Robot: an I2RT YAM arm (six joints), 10 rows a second.
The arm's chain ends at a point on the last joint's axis. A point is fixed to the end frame.
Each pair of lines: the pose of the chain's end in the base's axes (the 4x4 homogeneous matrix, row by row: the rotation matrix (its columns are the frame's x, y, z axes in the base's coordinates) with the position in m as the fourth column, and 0 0 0 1 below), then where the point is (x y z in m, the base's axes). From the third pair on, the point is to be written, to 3 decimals.
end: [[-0.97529 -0.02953 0.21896 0.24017], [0.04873 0.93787 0.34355 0.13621], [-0.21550 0.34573 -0.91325 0.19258], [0 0 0 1]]
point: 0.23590 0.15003 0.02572
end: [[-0.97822 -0.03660 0.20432 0.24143], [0.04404 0.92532 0.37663 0.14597], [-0.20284 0.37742 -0.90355 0.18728], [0 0 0 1]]
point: 0.23507 0.16533 0.02104
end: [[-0.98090 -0.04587 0.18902 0.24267], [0.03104 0.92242 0.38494 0.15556], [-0.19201 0.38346 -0.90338 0.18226], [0 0 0 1]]
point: 0.234 0.176 0.016
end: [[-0.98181 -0.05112 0.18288 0.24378], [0.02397 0.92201 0.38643 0.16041], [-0.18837 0.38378 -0.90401 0.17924], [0 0 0 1]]
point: 0.235 0.181 0.013
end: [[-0.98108 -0.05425 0.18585 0.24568], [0.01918 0.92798 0.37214 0.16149], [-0.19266 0.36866 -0.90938 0.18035], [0 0 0 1]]
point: 0.237 0.179 0.014
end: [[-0.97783 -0.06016 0.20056 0.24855], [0.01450 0.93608 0.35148 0.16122], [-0.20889 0.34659 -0.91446 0.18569], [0 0 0 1]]
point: 0.243 0.175 0.019
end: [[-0.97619 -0.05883 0.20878 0.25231], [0.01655 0.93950 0.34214 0.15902], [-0.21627 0.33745 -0.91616 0.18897], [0 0 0 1]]
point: 0.248 0.171 0.022
